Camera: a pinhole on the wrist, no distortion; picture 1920 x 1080 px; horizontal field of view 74.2 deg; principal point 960.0 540.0 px. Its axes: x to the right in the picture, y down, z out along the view. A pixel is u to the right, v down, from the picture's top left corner.
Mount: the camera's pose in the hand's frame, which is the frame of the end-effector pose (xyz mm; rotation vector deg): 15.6 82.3 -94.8 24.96 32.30 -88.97
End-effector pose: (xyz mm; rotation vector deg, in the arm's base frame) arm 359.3 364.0 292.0 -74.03 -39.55 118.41
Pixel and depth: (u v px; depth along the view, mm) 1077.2 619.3 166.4
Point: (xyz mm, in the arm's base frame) 326.9 406.2 302.0
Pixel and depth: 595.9 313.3 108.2
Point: 337.3 336.7 263.5
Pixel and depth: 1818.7 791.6 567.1
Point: 318.4 837.0 649.7
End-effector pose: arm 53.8 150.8 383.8 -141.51 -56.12 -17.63
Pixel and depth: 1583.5 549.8 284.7
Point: -62.8 319.2 416.5
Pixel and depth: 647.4 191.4 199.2
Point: 43.6 183.4 288.1
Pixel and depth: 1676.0 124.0 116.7
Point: 11.3 146.5 421.8
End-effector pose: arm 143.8 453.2 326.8 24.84 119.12 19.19
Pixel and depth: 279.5 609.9 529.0
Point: 520.8 523.0 0.1
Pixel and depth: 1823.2 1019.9 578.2
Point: 26.5 44.7 -152.7
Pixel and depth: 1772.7 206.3 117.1
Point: 105.4 402.7 338.9
